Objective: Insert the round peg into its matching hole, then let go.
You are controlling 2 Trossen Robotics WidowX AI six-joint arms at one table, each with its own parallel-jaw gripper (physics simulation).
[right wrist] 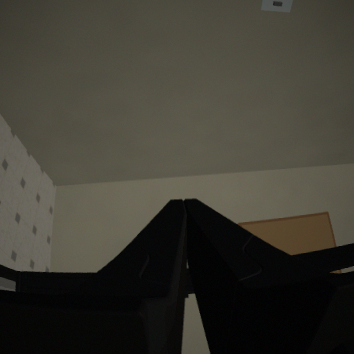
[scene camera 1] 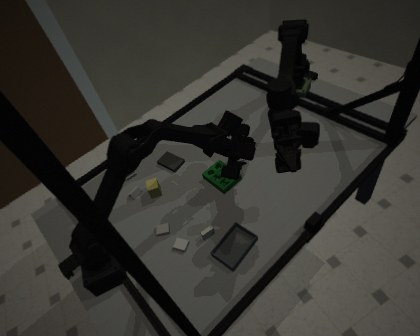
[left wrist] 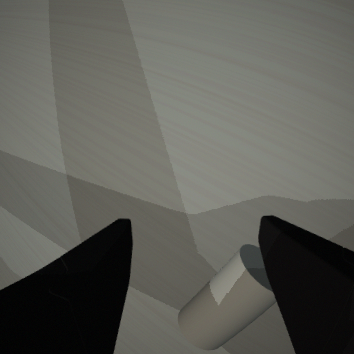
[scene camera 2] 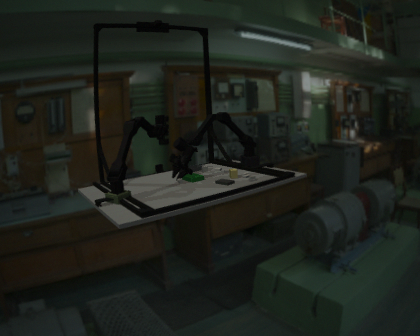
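Observation:
A pale round peg [left wrist: 225,310] lies on its side on the table in the left wrist view, its dark end partly behind the finger on the right. It cannot be made out in the scene views. A green block [scene camera 1: 216,183] [scene camera 2: 194,178] with several holes sits near the middle of the table. My left gripper [scene camera 1: 231,173] [scene camera 2: 177,175] [left wrist: 196,229] is open and empty, low over the table at the block, and hides part of it in scene camera 1. My right gripper [scene camera 1: 288,165] [right wrist: 182,211] is shut and empty, raised above the table.
A yellow cube [scene camera 1: 153,188] [scene camera 2: 233,173] and a dark flat piece [scene camera 1: 171,161] [scene camera 2: 225,182] lie left of the block in scene camera 1. Pale pieces [scene camera 1: 163,230] [scene camera 1: 180,244] [scene camera 1: 207,232] and a grey tray [scene camera 1: 222,261] lie nearer the front. A dark frame edges the table.

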